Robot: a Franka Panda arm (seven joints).
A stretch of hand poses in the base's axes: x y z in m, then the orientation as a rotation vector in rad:
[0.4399 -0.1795 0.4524 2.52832 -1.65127 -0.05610]
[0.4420 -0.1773 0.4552 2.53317 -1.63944 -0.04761]
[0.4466 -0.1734 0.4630 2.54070 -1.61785 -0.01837]
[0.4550 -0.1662 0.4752 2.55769 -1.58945 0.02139]
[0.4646 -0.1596 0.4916 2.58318 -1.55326 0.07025]
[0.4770 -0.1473 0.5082 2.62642 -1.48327 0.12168]
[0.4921 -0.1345 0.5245 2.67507 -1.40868 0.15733]
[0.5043 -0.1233 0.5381 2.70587 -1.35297 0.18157]
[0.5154 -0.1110 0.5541 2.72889 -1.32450 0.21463]
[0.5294 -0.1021 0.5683 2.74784 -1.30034 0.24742]
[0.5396 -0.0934 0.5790 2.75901 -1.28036 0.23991]
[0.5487 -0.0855 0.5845 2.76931 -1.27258 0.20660]
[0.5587 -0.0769 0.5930 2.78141 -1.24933 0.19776]
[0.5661 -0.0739 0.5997 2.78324 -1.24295 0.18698]
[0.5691 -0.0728 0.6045 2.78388 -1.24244 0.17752]
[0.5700 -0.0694 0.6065 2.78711 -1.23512 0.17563]
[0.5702 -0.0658 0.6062 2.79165 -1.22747 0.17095]
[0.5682 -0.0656 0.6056 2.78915 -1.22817 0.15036]
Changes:
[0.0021 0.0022 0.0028 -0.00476 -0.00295 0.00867]
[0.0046 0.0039 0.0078 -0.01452 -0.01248 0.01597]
[0.0084 0.0072 0.0122 -0.01386 -0.02066 0.02359]
[0.0096 0.0066 0.0164 -0.01317 -0.02756 0.03132]
[0.0124 0.0123 0.0166 -0.01368 -0.02734 0.05652]
[0.0151 0.0128 0.0163 -0.00434 -0.02018 0.06024]
[0.0122 0.0112 0.0136 -0.00535 -0.01243 0.04289]
[0.0111 0.0123 0.0160 -0.00118 -0.02181 0.02520]
[0.0140 0.0089 0.0142 -0.00192 -0.02142 0.02129]
[0.0102 0.0087 0.0107 0.00227 0.00519 0.01475]
[0.0091 0.0079 0.0055 0.01223 0.01896 0.00671]
[0.0100 0.0086 0.0085 0.00244 0.00610 0.01687]
[0.0074 0.0030 0.0067 0.00123 0.00731 0.00388]
[0.0030 0.0011 0.0048 0.00235 0.00575 0.00019]
[0.0009 0.0034 0.0020 0.00020 0.00151 0.00516]
[0.0002 0.0036 -0.0003 0.00179 0.00287 0.00567]
[-0.0020 0.0002 -0.0006 0.00263 0.01340 -0.00183]

